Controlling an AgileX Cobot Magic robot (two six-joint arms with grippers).
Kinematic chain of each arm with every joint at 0, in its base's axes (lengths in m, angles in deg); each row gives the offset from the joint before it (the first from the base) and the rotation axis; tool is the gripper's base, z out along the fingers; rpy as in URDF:
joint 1: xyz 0 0 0.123 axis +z
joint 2: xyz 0 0 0 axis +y
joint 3: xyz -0.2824 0 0.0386 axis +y
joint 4: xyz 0.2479 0 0.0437 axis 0.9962 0 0.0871
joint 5: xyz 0 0 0 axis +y
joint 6: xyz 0.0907 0 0.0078 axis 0.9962 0 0.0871
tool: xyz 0 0 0 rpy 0 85 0
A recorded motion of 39 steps. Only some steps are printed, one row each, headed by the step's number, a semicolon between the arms.
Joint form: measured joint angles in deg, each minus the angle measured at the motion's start. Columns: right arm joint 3, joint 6, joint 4, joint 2, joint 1, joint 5; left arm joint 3, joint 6, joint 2, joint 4, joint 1, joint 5.
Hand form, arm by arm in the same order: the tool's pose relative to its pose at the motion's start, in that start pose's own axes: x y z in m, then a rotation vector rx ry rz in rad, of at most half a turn. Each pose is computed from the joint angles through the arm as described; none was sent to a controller.
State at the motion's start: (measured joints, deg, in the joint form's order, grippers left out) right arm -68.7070 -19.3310 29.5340 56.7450 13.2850 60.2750; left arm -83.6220 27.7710 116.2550 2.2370 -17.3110 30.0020
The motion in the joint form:
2: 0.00 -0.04 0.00 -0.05 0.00 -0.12; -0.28 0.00 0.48 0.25 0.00 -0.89
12: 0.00 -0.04 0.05 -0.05 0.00 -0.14; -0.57 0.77 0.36 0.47 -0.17 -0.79
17: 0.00 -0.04 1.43 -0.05 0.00 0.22; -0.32 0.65 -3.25 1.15 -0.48 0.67
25: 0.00 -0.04 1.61 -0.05 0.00 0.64; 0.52 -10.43 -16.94 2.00 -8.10 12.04
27: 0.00 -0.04 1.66 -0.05 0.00 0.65; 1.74 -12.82 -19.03 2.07 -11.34 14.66
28: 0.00 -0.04 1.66 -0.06 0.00 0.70; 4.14 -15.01 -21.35 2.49 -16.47 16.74
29: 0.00 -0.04 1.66 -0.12 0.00 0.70; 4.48 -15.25 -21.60 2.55 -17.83 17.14
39: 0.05 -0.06 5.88 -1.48 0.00 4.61; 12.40 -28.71 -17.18 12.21 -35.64 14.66
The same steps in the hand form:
2: -0.0001 0.0001 -0.0003 0.0007 -0.0028 -0.0011; -0.0011 0.0007 0.0027 -0.0074 -0.0097 0.0039
12: -0.0002 0.0001 -0.0003 0.0001 -0.0033 -0.0006; -0.0032 0.0006 0.0011 -0.0106 -0.0143 0.0230
17: -0.0003 0.0021 -0.0003 -0.0217 -0.0044 0.0113; -0.0101 0.0032 -0.0242 -0.0311 -0.0411 0.0341
25: 0.0002 0.0026 -0.0003 -0.0268 0.0016 0.0127; -0.0352 -0.0371 -0.1235 0.0111 -0.0949 -0.0471
27: 0.0002 0.0026 -0.0003 -0.0275 0.0016 0.0131; -0.0358 -0.0584 -0.1362 0.0487 -0.0792 -0.0411
28: 0.0003 0.0027 -0.0004 -0.0278 0.0022 0.0131; -0.0345 -0.0913 -0.1484 0.0981 -0.0620 0.0024
29: 0.0004 0.0029 -0.0007 -0.0278 0.0013 0.0126; -0.0350 -0.0998 -0.1503 0.1108 -0.0590 0.0196
39: 0.0056 0.0141 -0.0083 -0.1114 0.0237 0.0343; -0.0172 -0.2145 -0.1221 0.1614 0.0442 0.2081

